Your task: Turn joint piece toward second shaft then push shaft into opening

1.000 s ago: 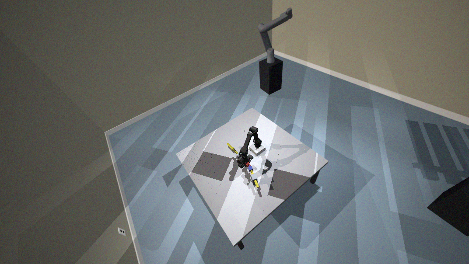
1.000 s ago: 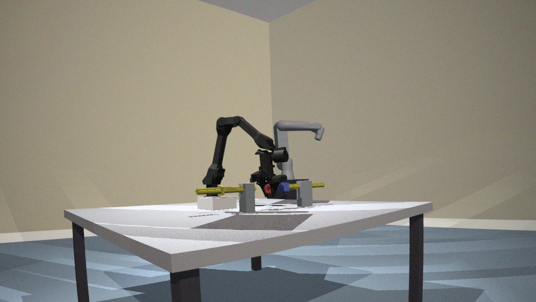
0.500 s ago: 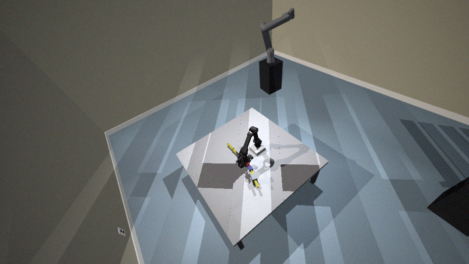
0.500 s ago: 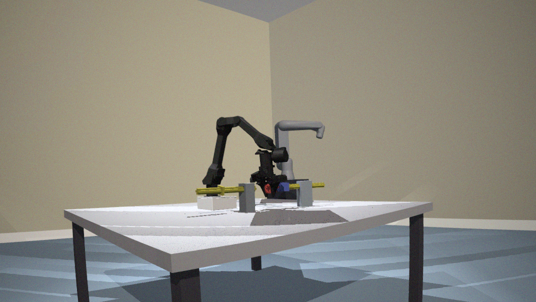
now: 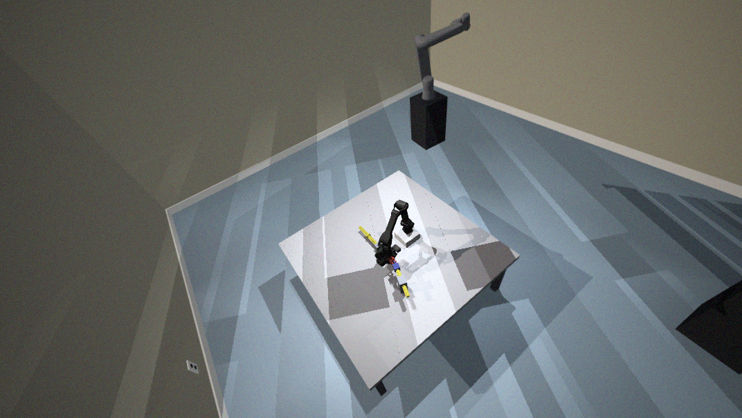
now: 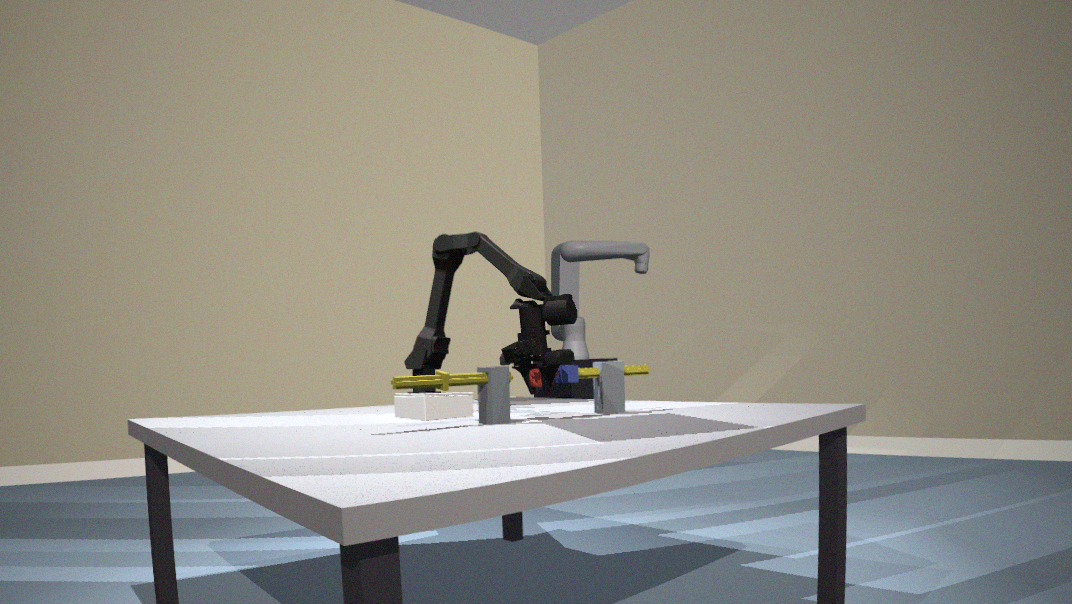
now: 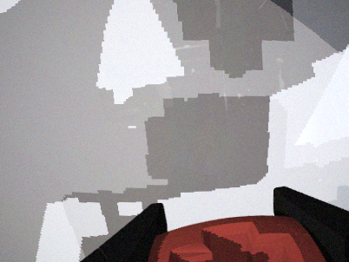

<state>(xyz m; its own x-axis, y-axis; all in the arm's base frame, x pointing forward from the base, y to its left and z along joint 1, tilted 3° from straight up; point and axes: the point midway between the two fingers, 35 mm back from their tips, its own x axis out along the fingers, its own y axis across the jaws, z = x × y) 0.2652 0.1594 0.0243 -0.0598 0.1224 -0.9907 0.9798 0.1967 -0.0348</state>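
My gripper tip is 1 cm to the right of the red square joint piece and 4 cm below it.
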